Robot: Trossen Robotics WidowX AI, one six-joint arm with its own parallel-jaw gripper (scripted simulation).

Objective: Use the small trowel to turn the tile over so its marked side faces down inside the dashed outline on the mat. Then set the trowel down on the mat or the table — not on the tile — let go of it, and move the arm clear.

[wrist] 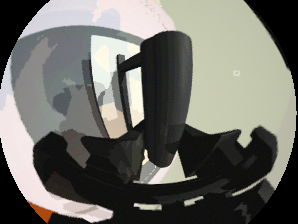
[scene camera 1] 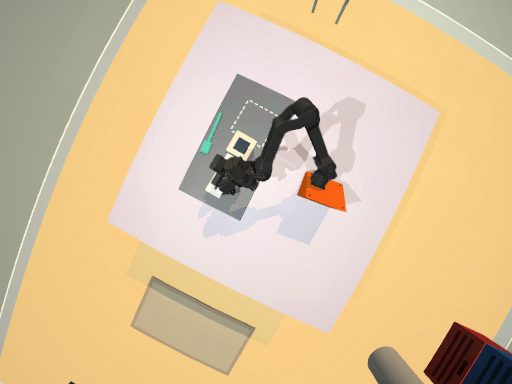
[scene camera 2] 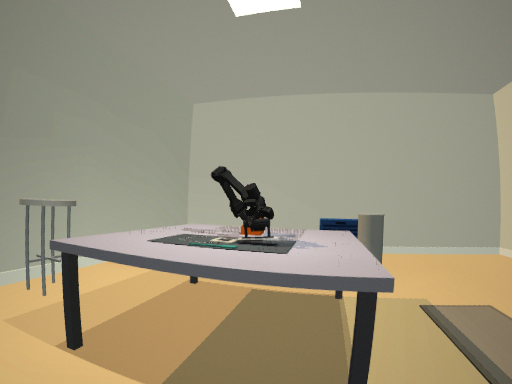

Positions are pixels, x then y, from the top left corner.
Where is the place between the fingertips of my gripper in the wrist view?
At 158,120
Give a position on a dark grey mat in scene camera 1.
At 255,122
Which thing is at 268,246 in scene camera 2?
A dark grey mat.
